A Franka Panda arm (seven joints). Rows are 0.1 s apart.
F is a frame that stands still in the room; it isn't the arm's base.
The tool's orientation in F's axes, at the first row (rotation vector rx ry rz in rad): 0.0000 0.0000 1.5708
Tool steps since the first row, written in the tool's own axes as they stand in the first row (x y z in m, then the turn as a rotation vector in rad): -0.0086 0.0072 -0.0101 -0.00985 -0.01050 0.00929; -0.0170 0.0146 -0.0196 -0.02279 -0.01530 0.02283; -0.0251 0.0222 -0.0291 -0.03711 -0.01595 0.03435; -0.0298 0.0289 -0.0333 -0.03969 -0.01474 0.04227; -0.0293 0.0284 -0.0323 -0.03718 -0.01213 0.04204; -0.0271 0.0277 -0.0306 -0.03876 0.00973 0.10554; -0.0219 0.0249 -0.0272 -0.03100 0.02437 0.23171; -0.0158 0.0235 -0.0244 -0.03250 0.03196 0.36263; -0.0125 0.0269 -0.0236 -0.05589 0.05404 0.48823; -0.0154 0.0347 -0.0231 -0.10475 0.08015 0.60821; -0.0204 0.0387 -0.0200 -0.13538 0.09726 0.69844; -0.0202 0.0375 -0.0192 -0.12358 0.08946 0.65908
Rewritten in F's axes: -0.0072 -0.0086 -0.0101 0.01050 -0.00985 0.00929; -0.0146 -0.0170 -0.0196 0.01530 -0.02279 0.02283; -0.0222 -0.0251 -0.0291 0.01595 -0.03711 0.03435; -0.0289 -0.0298 -0.0333 0.01474 -0.03969 0.04227; -0.0284 -0.0293 -0.0323 0.01213 -0.03718 0.04204; -0.0277 -0.0271 -0.0306 -0.00973 -0.03876 0.10554; -0.0249 -0.0219 -0.0272 -0.02437 -0.03100 0.23171; -0.0235 -0.0158 -0.0244 -0.03196 -0.03250 0.36263; -0.0269 -0.0125 -0.0236 -0.05404 -0.05589 0.48823; -0.0347 -0.0154 -0.0231 -0.08015 -0.10475 0.60821; -0.0387 -0.0204 -0.0200 -0.09726 -0.13538 0.69844; -0.0375 -0.0202 -0.0192 -0.08946 -0.12358 0.65908
